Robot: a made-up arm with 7 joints.
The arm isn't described. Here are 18 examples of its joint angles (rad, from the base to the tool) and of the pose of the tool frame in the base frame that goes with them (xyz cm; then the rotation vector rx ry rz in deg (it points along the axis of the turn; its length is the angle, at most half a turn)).
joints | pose
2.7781 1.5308 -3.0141 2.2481 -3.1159 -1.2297 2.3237 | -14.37 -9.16 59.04 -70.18 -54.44 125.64
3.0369 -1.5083 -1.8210 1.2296 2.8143 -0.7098 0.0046 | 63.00 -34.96 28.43 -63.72 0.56 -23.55
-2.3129 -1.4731 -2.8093 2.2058 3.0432 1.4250 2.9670 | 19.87 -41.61 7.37 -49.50 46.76 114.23
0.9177 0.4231 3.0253 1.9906 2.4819 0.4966 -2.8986 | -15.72 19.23 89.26 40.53 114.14 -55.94
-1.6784 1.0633 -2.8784 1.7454 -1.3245 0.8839 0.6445 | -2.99 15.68 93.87 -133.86 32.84 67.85
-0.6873 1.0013 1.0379 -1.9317 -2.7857 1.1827 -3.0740 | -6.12 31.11 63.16 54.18 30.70 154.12
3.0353 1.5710 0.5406 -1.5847 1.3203 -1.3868 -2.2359 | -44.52 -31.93 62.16 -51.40 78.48 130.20
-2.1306 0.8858 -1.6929 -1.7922 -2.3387 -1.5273 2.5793 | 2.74 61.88 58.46 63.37 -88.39 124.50
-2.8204 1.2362 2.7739 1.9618 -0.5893 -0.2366 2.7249 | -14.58 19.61 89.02 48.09 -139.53 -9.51
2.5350 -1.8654 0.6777 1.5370 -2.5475 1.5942 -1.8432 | 47.31 53.91 46.62 -89.53 -62.64 90.94
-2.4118 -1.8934 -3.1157 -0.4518 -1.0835 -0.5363 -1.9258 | 65.73 -66.74 29.81 -67.60 -93.95 -44.37
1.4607 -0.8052 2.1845 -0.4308 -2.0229 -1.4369 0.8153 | 7.06 67.32 92.59 28.65 -68.00 102.40
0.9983 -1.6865 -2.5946 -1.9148 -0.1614 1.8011 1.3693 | -46.39 37.04 58.75 86.39 17.27 52.46
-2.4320 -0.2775 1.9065 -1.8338 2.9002 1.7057 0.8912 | -14.05 -22.57 67.59 -2.42 -18.39 77.33
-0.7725 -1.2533 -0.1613 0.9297 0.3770 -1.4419 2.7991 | -55.51 -46.60 81.93 -31.60 70.47 4.91
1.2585 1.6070 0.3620 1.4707 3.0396 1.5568 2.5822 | 5.87 -68.67 5.18 -87.47 54.78 68.77
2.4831 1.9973 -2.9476 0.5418 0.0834 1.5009 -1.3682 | -58.38 -54.22 31.97 -81.90 -143.40 -3.60
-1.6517 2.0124 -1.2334 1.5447 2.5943 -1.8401 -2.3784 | -31.94 32.51 14.63 -147.63 29.20 16.39
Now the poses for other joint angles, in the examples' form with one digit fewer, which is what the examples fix.
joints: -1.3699 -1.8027 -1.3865 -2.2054 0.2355 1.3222 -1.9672
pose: 30.5 -45.2 25.6 -95.4 22.4 83.7
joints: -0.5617 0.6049 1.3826 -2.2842 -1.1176 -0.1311 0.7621
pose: -14.6 29.5 59.0 67.0 28.8 88.7
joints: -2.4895 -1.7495 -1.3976 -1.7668 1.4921 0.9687 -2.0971
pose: 61.9 7.7 34.5 143.5 12.4 -44.8
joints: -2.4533 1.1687 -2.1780 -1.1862 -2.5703 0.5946 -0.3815
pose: -26.7 72.3 40.1 72.0 -16.7 -45.8
